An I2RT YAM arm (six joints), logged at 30 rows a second.
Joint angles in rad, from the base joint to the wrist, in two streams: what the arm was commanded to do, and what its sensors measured. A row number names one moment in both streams.
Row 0, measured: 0.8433, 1.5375, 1.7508, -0.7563, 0.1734, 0.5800
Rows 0 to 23, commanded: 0.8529, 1.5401, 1.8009, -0.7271, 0.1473, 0.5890; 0.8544, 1.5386, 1.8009, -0.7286, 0.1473, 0.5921; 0.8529, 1.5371, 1.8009, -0.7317, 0.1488, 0.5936; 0.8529, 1.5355, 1.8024, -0.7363, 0.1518, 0.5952; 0.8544, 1.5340, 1.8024, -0.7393, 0.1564, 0.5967; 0.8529, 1.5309, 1.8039, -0.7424, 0.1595, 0.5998; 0.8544, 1.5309, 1.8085, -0.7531, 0.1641, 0.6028; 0.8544, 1.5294, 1.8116, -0.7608, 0.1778, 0.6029; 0.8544, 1.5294, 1.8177, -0.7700, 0.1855, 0.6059; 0.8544, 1.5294, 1.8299, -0.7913, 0.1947, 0.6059; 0.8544, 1.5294, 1.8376, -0.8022, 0.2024, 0.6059; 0.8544, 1.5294, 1.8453, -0.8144, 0.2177, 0.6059; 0.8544, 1.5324, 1.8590, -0.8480, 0.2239, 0.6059; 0.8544, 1.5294, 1.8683, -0.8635, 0.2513, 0.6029; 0.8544, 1.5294, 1.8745, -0.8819, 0.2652, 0.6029; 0.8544, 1.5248, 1.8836, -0.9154, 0.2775, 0.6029; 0.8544, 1.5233, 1.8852, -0.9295, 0.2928, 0.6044; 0.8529, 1.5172, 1.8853, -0.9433, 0.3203, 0.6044; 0.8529, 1.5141, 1.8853, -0.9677, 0.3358, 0.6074; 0.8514, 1.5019, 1.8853, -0.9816, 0.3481, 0.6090; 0.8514, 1.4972, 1.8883, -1.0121, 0.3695, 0.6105; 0.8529, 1.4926, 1.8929, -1.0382, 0.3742, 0.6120; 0.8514, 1.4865, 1.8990, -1.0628, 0.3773, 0.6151; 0.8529, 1.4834, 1.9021, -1.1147, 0.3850, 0.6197
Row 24, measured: 0.8516, 1.5349, 1.8496, -0.9920, 0.3088, 0.6033
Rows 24 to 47, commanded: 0.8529, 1.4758, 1.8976, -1.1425, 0.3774, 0.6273; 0.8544, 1.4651, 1.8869, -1.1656, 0.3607, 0.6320; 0.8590, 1.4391, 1.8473, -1.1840, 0.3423, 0.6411; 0.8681, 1.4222, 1.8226, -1.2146, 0.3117, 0.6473; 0.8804, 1.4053, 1.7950, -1.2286, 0.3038, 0.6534; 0.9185, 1.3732, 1.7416, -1.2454, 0.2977, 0.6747; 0.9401, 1.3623, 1.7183, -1.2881, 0.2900, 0.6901; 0.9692, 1.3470, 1.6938, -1.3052, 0.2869, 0.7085; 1.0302, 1.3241, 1.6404, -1.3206, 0.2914, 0.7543; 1.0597, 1.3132, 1.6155, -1.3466, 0.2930, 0.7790; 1.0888, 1.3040, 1.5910, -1.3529, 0.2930, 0.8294; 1.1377, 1.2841, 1.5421, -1.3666, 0.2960, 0.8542; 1.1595, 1.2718, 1.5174, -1.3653, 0.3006, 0.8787; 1.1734, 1.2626, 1.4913, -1.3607, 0.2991, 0.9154; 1.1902, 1.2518, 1.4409, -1.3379, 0.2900, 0.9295; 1.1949, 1.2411, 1.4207, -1.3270, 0.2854, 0.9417; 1.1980, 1.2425, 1.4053, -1.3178, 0.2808, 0.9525; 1.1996, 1.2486, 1.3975, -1.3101, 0.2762, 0.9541; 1.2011, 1.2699, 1.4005, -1.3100, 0.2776, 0.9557; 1.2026, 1.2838, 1.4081, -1.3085, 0.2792, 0.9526; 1.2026, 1.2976, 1.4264, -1.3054, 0.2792, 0.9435; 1.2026, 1.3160, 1.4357, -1.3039, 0.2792, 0.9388; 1.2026, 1.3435, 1.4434, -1.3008, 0.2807, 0.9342; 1.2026, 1.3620, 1.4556, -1.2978, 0.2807, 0.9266
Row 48, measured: 1.1976, 1.3190, 1.4040, -1.3239, 0.2676, 0.9009
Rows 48 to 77, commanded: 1.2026, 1.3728, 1.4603, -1.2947, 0.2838, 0.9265; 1.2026, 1.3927, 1.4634, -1.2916, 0.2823, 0.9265; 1.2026, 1.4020, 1.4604, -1.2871, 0.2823, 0.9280; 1.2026, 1.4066, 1.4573, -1.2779, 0.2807, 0.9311; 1.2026, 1.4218, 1.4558, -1.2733, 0.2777, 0.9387; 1.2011, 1.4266, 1.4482, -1.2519, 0.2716, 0.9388; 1.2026, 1.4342, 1.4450, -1.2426, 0.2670, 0.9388; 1.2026, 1.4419, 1.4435, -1.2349, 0.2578, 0.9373; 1.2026, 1.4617, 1.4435, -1.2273, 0.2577, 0.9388; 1.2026, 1.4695, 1.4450, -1.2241, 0.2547, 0.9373; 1.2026, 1.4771, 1.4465, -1.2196, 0.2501, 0.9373; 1.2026, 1.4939, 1.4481, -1.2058, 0.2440, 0.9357; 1.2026, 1.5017, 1.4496, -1.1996, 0.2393, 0.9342; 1.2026, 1.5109, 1.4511, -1.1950, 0.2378, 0.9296; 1.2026, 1.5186, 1.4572, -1.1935, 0.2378, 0.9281; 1.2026, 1.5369, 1.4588, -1.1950, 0.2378, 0.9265; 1.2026, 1.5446, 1.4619, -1.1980, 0.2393, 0.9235; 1.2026, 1.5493, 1.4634, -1.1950, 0.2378, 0.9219; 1.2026, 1.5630, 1.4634, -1.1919, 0.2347, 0.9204; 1.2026, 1.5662, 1.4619, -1.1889, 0.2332, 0.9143; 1.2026, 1.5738, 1.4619, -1.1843, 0.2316, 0.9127; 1.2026, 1.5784, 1.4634, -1.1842, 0.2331, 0.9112; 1.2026, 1.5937, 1.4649, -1.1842, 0.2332, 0.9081; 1.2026, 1.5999, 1.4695, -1.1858, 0.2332, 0.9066; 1.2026, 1.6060, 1.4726, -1.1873, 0.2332, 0.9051; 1.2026, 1.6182, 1.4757, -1.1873, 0.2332, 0.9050; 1.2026, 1.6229, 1.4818, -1.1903, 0.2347, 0.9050; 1.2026, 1.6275, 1.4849, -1.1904, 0.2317, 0.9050; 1.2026, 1.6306, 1.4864, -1.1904, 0.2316, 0.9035; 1.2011, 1.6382, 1.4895, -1.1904, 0.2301, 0.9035
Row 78, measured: 1.1976, 1.6306, 1.4406, -1.1999, 0.2226, 0.9005
